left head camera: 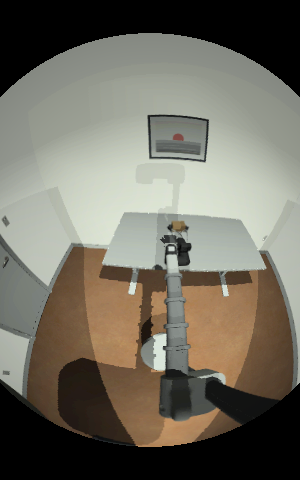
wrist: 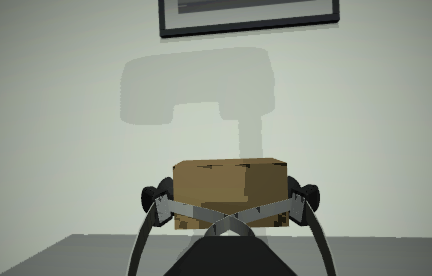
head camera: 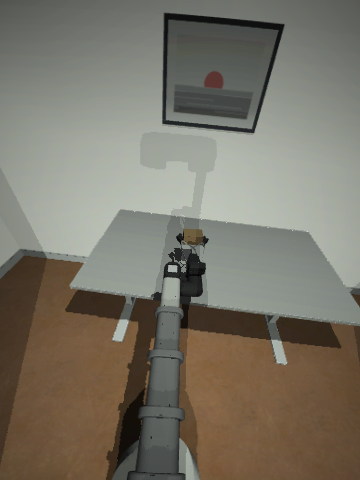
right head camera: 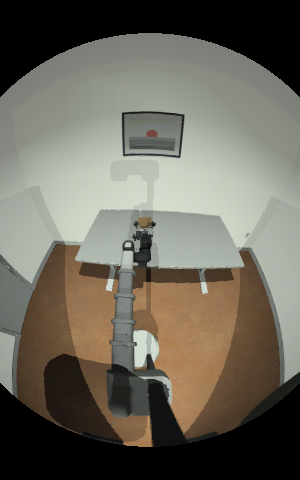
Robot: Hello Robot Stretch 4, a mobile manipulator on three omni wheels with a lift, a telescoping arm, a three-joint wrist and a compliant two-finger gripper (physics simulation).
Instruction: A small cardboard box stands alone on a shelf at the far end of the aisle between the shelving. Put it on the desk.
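Pixels of known places: gripper, fingertip midpoint: (left head camera: 176, 225) (wrist: 226, 192) (head camera: 191, 235) (right head camera: 144, 221); robot's base at its link origin: (left head camera: 161, 350) (right head camera: 138, 347).
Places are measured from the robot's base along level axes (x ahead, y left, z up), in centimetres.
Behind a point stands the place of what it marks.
Observation:
The small cardboard box (head camera: 193, 236) @(x 78.8, y -8.4, z 97.9 cm) (left head camera: 178, 225) @(x 78.9, y -8.3, z 97.8 cm) (right head camera: 145, 222) @(x 78.6, y -9.1, z 97.5 cm) (wrist: 225, 185) @(x 78.5, y -8.2, z 96.4 cm) is between the two fingertips of my gripper, upright and roughly level. My gripper (head camera: 193, 239) @(x 83.0, y -8.1, z 94.9 cm) (left head camera: 178, 227) @(x 83.0, y -8.1, z 94.9 cm) (right head camera: 145, 224) @(x 83.0, y -8.1, z 94.9 cm) (wrist: 226, 192) @(x 83.0, y -8.1, z 94.9 cm) is shut on the box, with one black pad at each side of it. The desk (head camera: 260, 265) @(x 91.2, y -53.9, z 69.2 cm) (left head camera: 135, 240) @(x 93.1, y 25.8, z 69.2 cm) (right head camera: 200, 240) @(x 88.1, y -61.5, z 69.2 cm) (wrist: 75, 255) @(x 126.7, y 35.3, z 69.2 cm) has a grey top and pale legs. The gripper and box are over the desk top in the head views. In the wrist view the box's lower edge overlaps the far part of the desk; a gap under it cannot be judged exactly.
My extended arm (head camera: 165, 370) @(x 22.9, y -0.1, z 105.6 cm) (left head camera: 175, 312) @(x 20.8, y 0.2, z 105.6 cm) (right head camera: 123, 310) @(x 20.0, y -0.3, z 105.6 cm) reaches over the desk's front edge. A white wall stands behind the desk, with a framed picture (head camera: 215, 105) @(x 138.4, y -16.7, z 144.4 cm) (left head camera: 178, 145) @(x 138.5, y -14.8, z 146.4 cm) (right head camera: 152, 142) @(x 138.5, y -15.3, z 145.7 cm) (wrist: 250, 25) @(x 138.4, y -15.9, z 133.6 cm) above it. My shadow falls on the wall and desk.

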